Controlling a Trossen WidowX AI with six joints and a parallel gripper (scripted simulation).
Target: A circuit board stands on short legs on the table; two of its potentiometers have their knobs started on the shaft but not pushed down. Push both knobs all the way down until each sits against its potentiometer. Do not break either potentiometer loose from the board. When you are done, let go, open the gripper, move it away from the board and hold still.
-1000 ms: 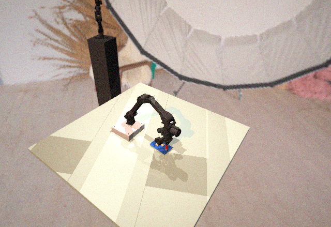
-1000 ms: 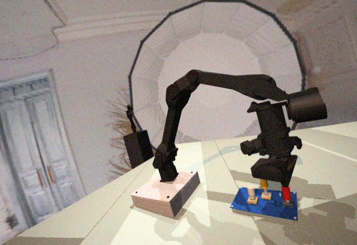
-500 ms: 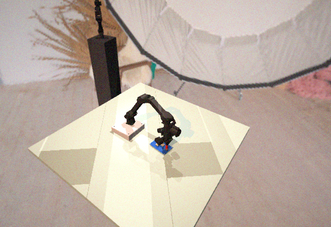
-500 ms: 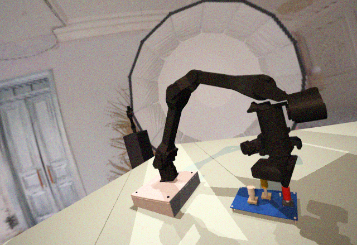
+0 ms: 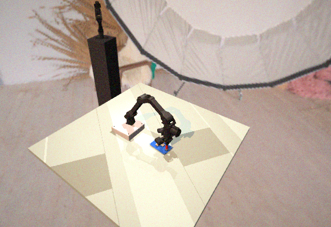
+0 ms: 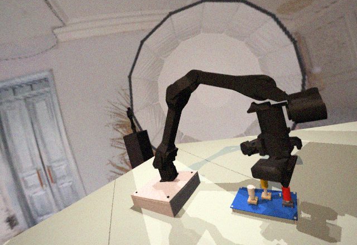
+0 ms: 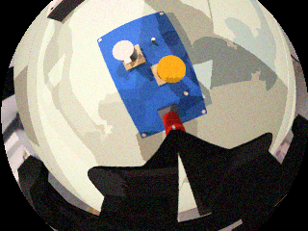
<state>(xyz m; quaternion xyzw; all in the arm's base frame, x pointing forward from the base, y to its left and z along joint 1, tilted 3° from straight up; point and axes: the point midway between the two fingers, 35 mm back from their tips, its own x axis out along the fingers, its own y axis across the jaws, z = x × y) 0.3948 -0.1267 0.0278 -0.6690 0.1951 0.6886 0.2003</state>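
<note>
The red knob lies 1 cm below my gripper tip. From my gripper tip the other things lie so: beige knob 8 cm behind, 1 cm to the left, 2 cm below.
</note>
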